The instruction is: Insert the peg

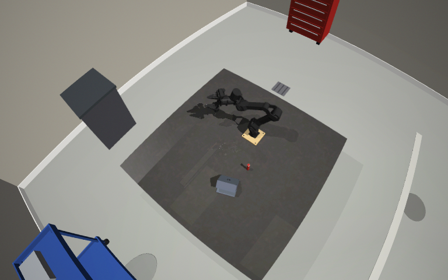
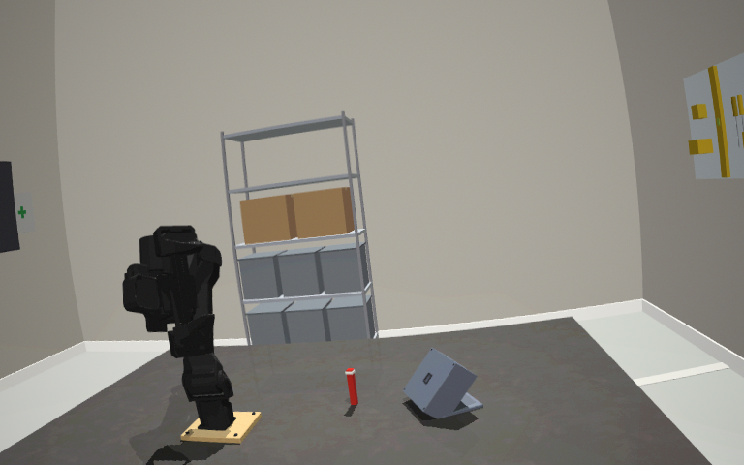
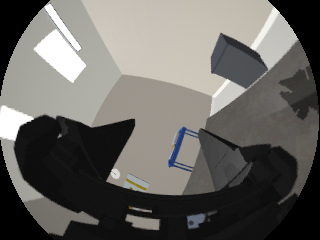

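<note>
The red peg lies 420 mm to the left of my gripper tip, 290 mm below it and 70 mm ahead of it. The rest, counted from my gripper tip: grey sloped panel 390 mm to the left, 300 mm below, 250 mm ahead.
</note>
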